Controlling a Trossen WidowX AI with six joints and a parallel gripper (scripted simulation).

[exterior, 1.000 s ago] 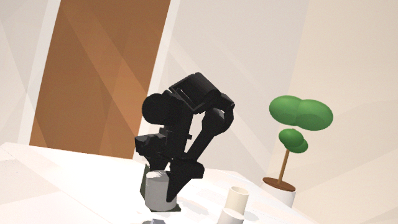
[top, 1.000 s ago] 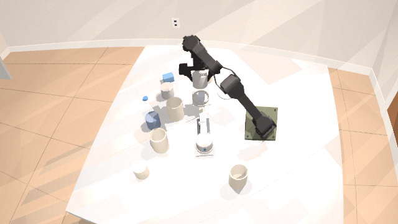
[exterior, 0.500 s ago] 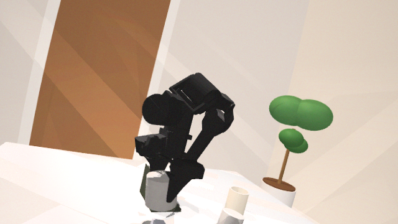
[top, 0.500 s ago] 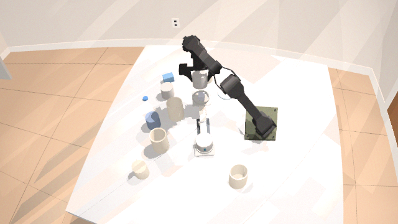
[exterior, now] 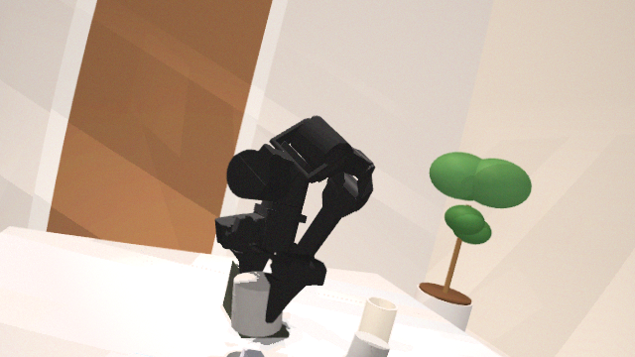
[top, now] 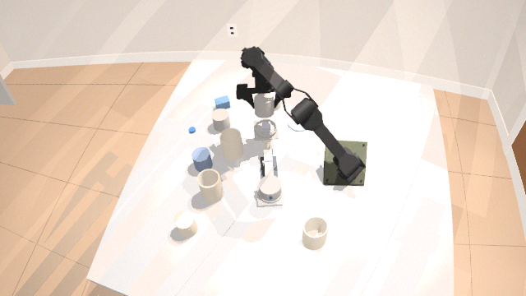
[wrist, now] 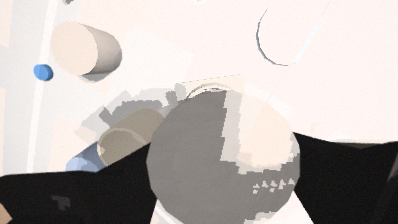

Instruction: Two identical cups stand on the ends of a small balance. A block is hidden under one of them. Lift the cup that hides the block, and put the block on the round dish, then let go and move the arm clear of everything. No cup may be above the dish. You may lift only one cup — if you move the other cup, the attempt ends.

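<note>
The grey block lies 80 mm below my gripper tip, 10 mm to the left of it and 10 mm behind it. The rest, counted from my gripper tip: blue cup 190 mm to the left, 170 mm ahead, 130 mm below; balance beam 130 mm to the left, 130 mm below, 50 mm behind; dish 170 mm below, 130 mm to the right, 100 mm behind.
</note>
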